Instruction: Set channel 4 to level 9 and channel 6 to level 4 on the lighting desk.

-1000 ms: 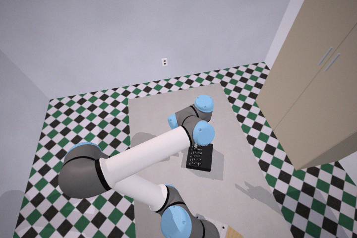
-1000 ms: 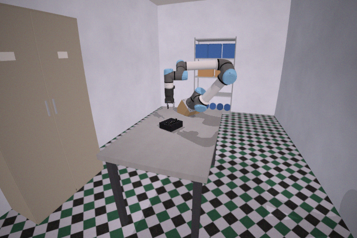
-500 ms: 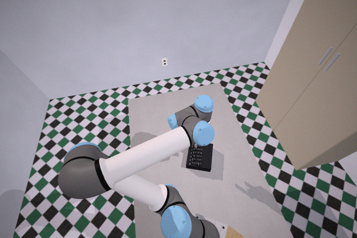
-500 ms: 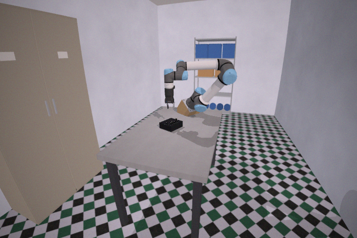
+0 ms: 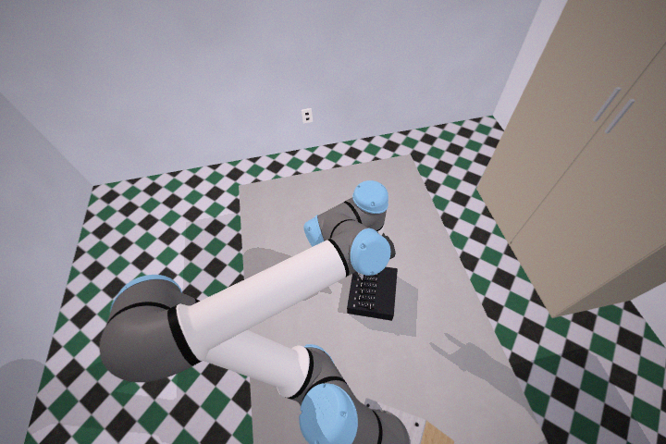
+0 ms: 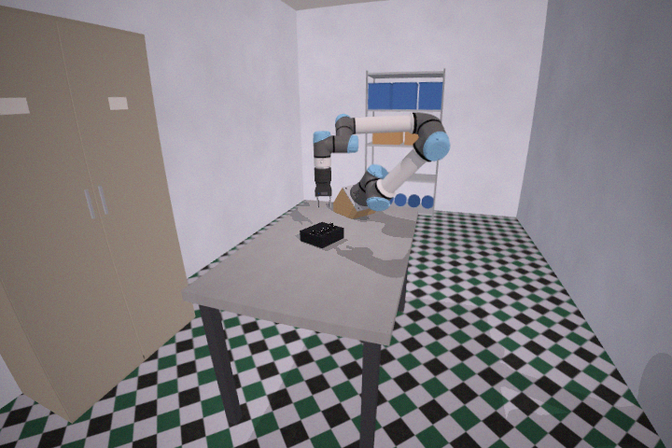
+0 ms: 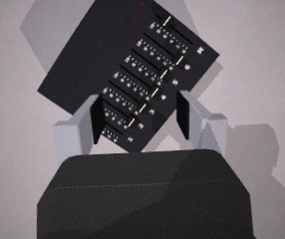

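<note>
My hand is 3 cm short of the channel 3 cap, 1 cm to the right of it and 12 cm above it. From my hand the other things lie so: channel 6 cap 3 cm behind, 4 cm to the left, 12 cm below; channel 2 cap 5 cm ahead, 12 cm below; channel 5 cap 1 cm behind, 2 cm to the left, 12 cm below.
</note>
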